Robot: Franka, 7 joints.
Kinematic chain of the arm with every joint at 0, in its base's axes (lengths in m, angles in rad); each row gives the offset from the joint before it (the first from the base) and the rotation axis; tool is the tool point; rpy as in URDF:
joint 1: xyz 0 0 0.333 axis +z
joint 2: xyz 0 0 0 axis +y
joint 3: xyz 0 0 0.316 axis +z
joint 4: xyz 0.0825 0 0 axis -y
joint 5: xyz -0.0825 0 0.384 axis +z
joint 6: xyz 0 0 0 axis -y
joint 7: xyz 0.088 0 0 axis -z
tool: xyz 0 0 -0.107 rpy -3.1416 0 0
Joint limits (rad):
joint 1: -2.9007..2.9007
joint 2: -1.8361..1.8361
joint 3: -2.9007..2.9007
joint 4: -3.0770..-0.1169
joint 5: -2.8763..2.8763
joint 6: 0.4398..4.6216
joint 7: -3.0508..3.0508
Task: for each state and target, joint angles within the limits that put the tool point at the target. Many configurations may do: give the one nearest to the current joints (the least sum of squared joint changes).
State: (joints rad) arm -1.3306 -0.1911 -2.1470 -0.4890 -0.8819 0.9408 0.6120
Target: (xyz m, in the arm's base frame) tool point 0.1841 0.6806 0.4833
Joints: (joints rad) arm -1.9663 -0.9019 -2.5077 -0.6143 -0.9532 0.9733 0.6120
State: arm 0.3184 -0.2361 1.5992 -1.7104 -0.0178 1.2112 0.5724
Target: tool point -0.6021 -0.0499 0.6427
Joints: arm 0.9354 -0.3834 2.0547 -1.2212 0.1010 1.3992 0.5724
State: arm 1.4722 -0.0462 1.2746 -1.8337 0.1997 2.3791 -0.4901
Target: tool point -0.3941 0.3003 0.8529
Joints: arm 1.3861 -0.4166 0.8169 -1.5867 0.1961 2.4169 -0.4901
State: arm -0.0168 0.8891 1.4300 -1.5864 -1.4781 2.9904 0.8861
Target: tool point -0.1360 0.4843 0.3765
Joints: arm 0.2698 0.8637 1.4892 -2.3376 -1.5987 3.0278 0.8861
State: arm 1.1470 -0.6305 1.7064 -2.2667 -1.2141 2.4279 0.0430
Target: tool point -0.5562 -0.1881 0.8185
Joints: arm 1.5992 -0.6323 1.3212 -1.3819 -1.2230 2.4164 0.0430
